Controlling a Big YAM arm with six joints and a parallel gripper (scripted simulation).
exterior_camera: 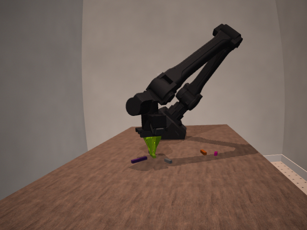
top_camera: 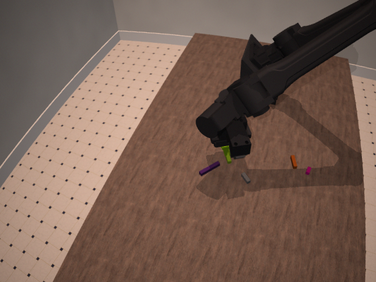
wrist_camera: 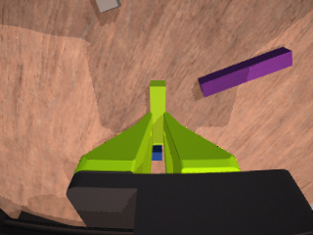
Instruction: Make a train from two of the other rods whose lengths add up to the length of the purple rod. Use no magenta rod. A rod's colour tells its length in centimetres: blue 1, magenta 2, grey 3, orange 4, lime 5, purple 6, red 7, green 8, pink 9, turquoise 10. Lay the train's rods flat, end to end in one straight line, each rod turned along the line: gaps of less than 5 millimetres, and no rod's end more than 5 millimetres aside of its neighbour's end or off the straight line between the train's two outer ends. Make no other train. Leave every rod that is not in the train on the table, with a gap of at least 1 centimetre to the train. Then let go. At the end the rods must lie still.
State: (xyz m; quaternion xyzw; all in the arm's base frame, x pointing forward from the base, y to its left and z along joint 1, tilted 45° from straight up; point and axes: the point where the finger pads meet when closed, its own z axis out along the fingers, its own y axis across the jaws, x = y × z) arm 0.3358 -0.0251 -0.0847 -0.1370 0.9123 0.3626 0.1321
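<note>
My hand is 3 cm past the blue rod, 1 cm to the left of it and 1 cm above it. The rest, counted from my hand: grey rod (7 cm ahead, 6 cm to the left, 1 cm below); then purple rod (5 cm ahead, 4 cm to the right, 1 cm below); then lime rod (1 cm below).
</note>
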